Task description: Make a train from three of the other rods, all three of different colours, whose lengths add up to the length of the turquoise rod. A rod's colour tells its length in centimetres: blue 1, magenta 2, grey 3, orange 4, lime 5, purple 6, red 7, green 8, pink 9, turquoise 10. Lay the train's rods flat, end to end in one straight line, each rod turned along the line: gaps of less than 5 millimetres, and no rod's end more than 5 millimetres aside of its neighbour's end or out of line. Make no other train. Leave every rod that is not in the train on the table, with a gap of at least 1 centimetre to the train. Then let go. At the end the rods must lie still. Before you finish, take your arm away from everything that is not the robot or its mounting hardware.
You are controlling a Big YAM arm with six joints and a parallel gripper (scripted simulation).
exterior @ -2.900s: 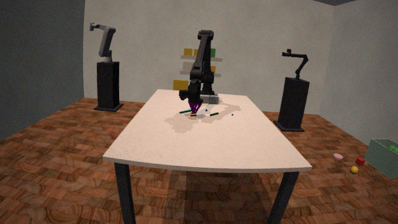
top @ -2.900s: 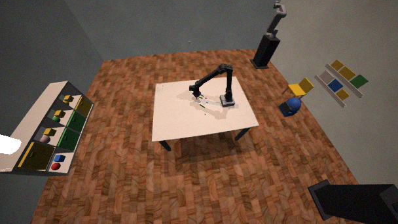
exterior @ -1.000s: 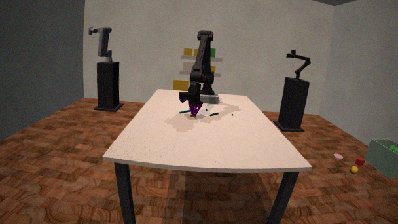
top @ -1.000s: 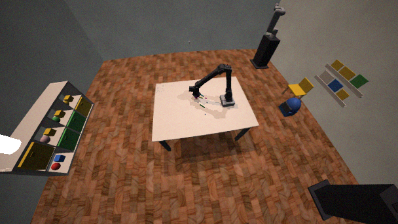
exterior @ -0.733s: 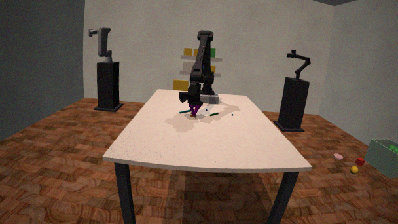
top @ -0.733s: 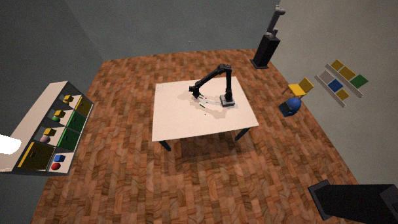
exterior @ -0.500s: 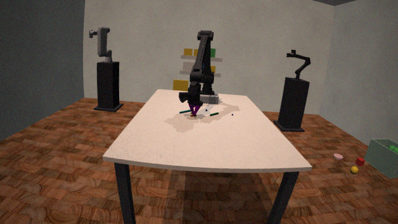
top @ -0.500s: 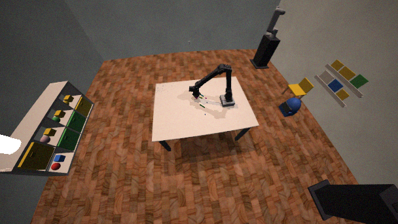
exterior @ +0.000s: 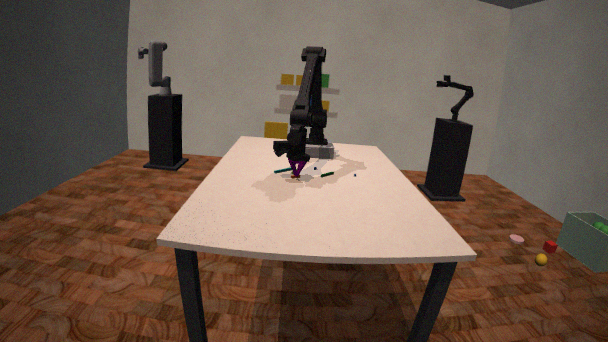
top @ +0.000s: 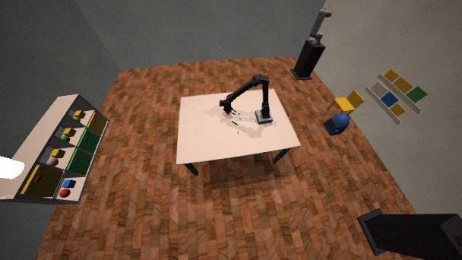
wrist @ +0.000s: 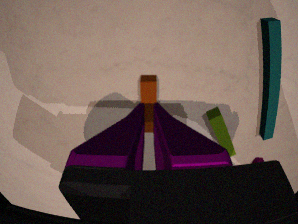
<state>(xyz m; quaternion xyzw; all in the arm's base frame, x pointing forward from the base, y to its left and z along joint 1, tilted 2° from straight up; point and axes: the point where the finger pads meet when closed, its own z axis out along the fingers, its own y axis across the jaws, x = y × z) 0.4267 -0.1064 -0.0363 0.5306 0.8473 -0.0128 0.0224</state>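
My hand is 60 mm past the lime rod and 10 mm above it. The rest, counted from my hand: magenta rod: 130 mm behind, 20 mm to the left, 10 mm below; orange rod: 10 mm below; turquoise rod: 70 mm behind, 60 mm to the right, 10 mm below.
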